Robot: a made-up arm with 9 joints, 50 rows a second.
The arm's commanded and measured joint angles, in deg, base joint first. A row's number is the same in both.
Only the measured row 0 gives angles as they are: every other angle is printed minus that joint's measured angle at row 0.
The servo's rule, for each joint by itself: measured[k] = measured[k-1] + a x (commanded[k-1-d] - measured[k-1]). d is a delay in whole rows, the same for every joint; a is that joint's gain. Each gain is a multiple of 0.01, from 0.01 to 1. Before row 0 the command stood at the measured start. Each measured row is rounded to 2 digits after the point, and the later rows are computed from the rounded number. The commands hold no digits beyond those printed.
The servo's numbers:
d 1
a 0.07 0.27 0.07 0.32 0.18 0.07 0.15 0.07 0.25
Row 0, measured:
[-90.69 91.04 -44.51 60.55 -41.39 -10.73 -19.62 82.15 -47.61]
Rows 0 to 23, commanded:
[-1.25 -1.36 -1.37 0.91 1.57 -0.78 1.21 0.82 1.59]
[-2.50 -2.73 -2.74 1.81 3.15 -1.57 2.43 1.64 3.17]
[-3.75 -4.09 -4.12 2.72 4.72 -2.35 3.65 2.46 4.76]
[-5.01 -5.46 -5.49 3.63 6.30 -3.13 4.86 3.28 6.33]
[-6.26 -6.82 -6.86 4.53 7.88 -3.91 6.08 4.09 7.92]
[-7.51 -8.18 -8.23 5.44 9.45 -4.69 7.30 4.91 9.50]
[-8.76 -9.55 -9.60 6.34 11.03 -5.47 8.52 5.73 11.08]
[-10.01 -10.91 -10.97 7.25 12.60 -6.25 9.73 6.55 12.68]
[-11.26 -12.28 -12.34 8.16 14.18 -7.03 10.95 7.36 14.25]
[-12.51 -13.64 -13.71 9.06 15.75 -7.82 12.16 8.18 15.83]
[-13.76 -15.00 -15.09 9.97 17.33 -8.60 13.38 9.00 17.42]
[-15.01 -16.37 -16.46 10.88 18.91 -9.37 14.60 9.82 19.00]
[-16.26 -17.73 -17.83 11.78 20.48 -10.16 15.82 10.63 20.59]
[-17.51 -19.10 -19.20 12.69 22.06 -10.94 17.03 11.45 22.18]
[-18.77 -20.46 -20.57 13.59 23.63 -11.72 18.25 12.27 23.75]
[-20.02 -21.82 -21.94 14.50 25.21 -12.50 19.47 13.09 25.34]
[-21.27 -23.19 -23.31 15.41 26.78 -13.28 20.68 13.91 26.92]
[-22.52 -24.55 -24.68 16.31 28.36 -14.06 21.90 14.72 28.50]
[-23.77 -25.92 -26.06 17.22 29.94 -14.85 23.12 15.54 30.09]
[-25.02 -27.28 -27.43 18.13 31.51 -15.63 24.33 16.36 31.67]
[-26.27 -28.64 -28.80 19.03 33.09 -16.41 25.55 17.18 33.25]
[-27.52 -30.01 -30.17 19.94 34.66 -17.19 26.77 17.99 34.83]
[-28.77 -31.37 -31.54 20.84 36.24 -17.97 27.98 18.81 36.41]
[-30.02 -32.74 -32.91 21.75 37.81 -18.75 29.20 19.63 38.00]
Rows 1 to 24, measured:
[0.00 0.00 0.00 0.00 0.00 0.00 0.00 0.00 0.00]
[-0.09 -0.37 -0.10 0.29 0.28 -0.05 0.18 0.06 0.40]
[-0.26 -1.01 -0.28 0.78 0.80 -0.16 0.52 0.17 1.09]
[-0.50 -1.84 -0.55 1.40 1.51 -0.31 0.99 0.33 2.01]
[-0.82 -2.82 -0.90 2.11 2.37 -0.51 1.57 0.54 3.09]
[-1.20 -3.90 -1.32 2.88 3.36 -0.75 2.25 0.79 4.30]
[-1.64 -5.06 -1.80 3.70 4.46 -1.03 3.01 1.08 5.60]
[-2.14 -6.27 -2.35 4.54 5.64 -1.34 3.84 1.41 6.97]
[-2.69 -7.52 -2.95 5.41 6.89 -1.68 4.72 1.77 8.40]
[-3.29 -8.81 -3.61 6.29 8.20 -2.05 5.65 2.16 9.86]
[-3.94 -10.11 -4.32 7.18 9.56 -2.45 6.63 2.58 11.35]
[-4.63 -11.43 -5.07 8.07 10.96 -2.88 7.64 3.03 12.87]
[-5.36 -12.76 -5.87 8.97 12.39 -3.33 8.68 3.51 14.40]
[-6.12 -14.10 -6.71 9.87 13.85 -3.81 9.75 4.01 15.95]
[-6.92 -15.45 -7.58 10.77 15.33 -4.31 10.84 4.53 17.51]
[-7.75 -16.80 -8.49 11.67 16.82 -4.83 11.95 5.07 19.07]
[-8.61 -18.16 -9.43 12.58 18.33 -5.37 13.08 5.63 20.64]
[-9.50 -19.52 -10.40 13.49 19.85 -5.92 14.22 6.21 22.21]
[-10.41 -20.88 -11.40 14.39 21.38 -6.49 15.37 6.81 23.78]
[-11.35 -22.24 -12.43 15.30 22.92 -7.08 16.53 7.42 25.36]
[-12.31 -23.60 -13.48 16.21 24.47 -7.68 17.70 8.05 26.94]
[-13.29 -24.96 -14.55 17.11 26.02 -8.29 18.88 8.69 28.52]
[-14.29 -26.32 -15.64 18.02 27.58 -8.91 20.06 9.34 30.10]
[-15.30 -27.68 -16.75 18.92 29.14 -9.54 21.25 10.00 31.68]

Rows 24 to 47, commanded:
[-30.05 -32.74 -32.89 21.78 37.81 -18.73 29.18 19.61 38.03]
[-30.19 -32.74 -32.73 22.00 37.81 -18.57 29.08 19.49 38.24]
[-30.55 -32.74 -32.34 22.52 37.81 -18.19 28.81 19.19 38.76]
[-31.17 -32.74 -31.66 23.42 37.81 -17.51 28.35 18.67 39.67]
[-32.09 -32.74 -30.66 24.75 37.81 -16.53 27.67 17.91 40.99]
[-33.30 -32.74 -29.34 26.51 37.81 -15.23 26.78 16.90 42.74]
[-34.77 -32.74 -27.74 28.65 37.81 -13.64 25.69 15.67 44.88]
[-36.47 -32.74 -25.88 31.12 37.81 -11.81 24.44 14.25 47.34]
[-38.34 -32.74 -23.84 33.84 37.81 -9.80 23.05 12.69 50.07]
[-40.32 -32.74 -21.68 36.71 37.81 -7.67 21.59 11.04 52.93]
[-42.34 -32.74 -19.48 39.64 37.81 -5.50 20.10 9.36 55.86]
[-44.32 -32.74 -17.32 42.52 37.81 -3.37 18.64 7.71 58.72]
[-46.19 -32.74 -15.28 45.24 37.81 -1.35 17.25 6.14 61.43]
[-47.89 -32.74 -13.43 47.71 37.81 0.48 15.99 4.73 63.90]
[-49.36 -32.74 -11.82 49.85 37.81 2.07 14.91 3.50 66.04]
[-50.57 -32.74 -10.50 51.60 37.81 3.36 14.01 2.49 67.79]
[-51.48 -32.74 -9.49 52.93 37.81 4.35 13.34 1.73 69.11]
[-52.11 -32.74 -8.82 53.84 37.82 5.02 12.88 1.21 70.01]
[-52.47 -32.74 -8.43 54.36 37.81 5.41 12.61 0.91 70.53]
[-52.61 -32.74 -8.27 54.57 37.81 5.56 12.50 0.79 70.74]
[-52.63 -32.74 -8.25 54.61 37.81 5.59 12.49 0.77 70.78]
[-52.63 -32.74 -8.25 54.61 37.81 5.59 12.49 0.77 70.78]
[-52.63 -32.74 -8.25 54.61 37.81 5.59 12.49 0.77 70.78]
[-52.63 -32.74 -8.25 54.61 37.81 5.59 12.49 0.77 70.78]
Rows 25 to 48, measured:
[-16.33 -29.05 -17.88 19.83 30.70 -10.18 22.44 10.67 33.26]
[-17.29 -30.05 -18.93 20.45 31.98 -10.78 23.45 11.30 34.45]
[-18.19 -30.78 -19.90 20.95 33.03 -11.33 24.29 11.87 35.40]
[-19.06 -31.31 -20.77 21.45 33.89 -11.81 24.97 12.38 36.24]
[-19.91 -31.70 -21.53 22.08 34.60 -12.21 25.48 12.82 37.10]
[-20.76 -31.98 -22.17 22.93 35.18 -12.51 25.81 13.18 38.07]
[-21.64 -32.19 -22.67 24.08 35.65 -12.70 25.96 13.44 39.24]
[-22.56 -32.34 -23.02 25.54 36.04 -12.77 25.92 13.60 40.65]
[-23.53 -32.45 -23.22 27.33 36.36 -12.70 25.70 13.65 42.32]
[-24.57 -32.53 -23.26 29.41 36.62 -12.50 25.30 13.58 44.26]
[-25.67 -32.59 -23.15 31.75 36.83 -12.16 24.74 13.40 46.43]
[-26.84 -32.63 -22.89 34.27 37.01 -11.69 24.04 13.12 48.79]
[-28.06 -32.66 -22.50 36.91 37.15 -11.11 23.23 12.74 51.27]
[-29.33 -32.68 -21.99 39.58 37.27 -10.43 22.33 12.28 53.81]
[-30.63 -32.70 -21.39 42.18 37.37 -9.67 21.38 11.75 56.33]
[-31.94 -32.71 -20.72 44.63 37.45 -8.85 20.41 11.17 58.76]
[-33.24 -32.72 -20.00 46.86 37.51 -8.00 19.45 10.56 61.02]
[-34.52 -32.73 -19.26 48.80 37.56 -7.14 18.53 9.94 63.04]
[-35.75 -32.73 -18.53 50.41 37.61 -6.29 17.68 9.33 64.78]
[-36.92 -32.73 -17.82 51.67 37.65 -5.47 16.92 8.74 66.22]
[-38.02 -32.73 -17.15 52.60 37.68 -4.70 16.26 8.18 67.35]
[-39.04 -32.73 -16.53 53.24 37.70 -3.98 15.69 7.66 68.21]
[-39.99 -32.73 -15.95 53.68 37.72 -3.31 15.21 7.18 68.85]
[-40.87 -32.73 -15.41 53.98 37.74 -2.69 14.80 6.73 69.33]

